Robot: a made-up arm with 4 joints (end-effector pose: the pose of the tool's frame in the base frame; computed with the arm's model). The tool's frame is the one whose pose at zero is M.
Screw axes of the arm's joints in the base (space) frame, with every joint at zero. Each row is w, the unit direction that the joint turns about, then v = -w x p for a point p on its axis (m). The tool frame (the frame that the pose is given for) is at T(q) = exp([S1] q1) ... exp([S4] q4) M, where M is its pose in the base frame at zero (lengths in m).
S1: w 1 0 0 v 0 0.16 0
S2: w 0 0 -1 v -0.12 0.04 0
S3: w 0 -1 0 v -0.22 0 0.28
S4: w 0 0 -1 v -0.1 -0.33 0
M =
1 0 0 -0.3
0 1 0 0.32
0 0 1 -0.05
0 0 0 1
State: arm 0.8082 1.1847 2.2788 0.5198
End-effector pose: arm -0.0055 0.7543 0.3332 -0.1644 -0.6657 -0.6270 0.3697
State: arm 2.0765 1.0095 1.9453 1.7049
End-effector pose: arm -0.3135 -0.0051 0.7670 -0.2458 -0.0796 0.9487 0.1820
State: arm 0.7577 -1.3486 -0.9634 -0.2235
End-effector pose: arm -0.2047 0.1187 -0.0387 0.0020 0.1322 0.7275 0.6732
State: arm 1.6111 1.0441 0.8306 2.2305
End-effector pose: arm -0.3025 0.1731 0.5212 -0.1124 -0.4267 0.8737 0.2048
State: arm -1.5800 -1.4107 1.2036 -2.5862
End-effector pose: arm 0.1414 -0.4935 0.6154 -0.0219 -0.2012 -0.8626 0.4636
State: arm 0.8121 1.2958 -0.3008 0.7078
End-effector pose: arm 0.1197 0.3945 0.2100 0.2503 0.4607 -0.7086 0.4722
